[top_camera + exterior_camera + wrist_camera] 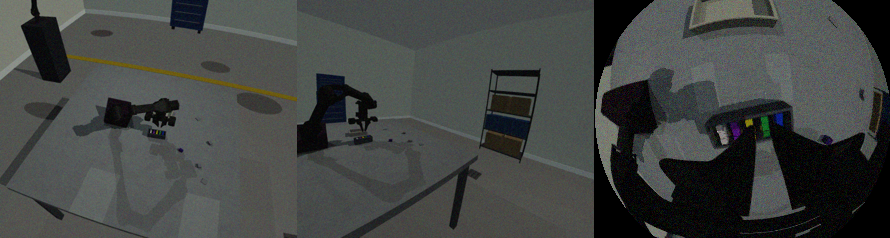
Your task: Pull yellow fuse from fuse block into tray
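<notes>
The yellow fuse is 50 mm below my gripper tip, 20 mm to the right of it and 10 mm behind it. From my gripper tip the other things lie so: tray: 190 mm to the left, 70 mm below, 10 mm behind.
</notes>
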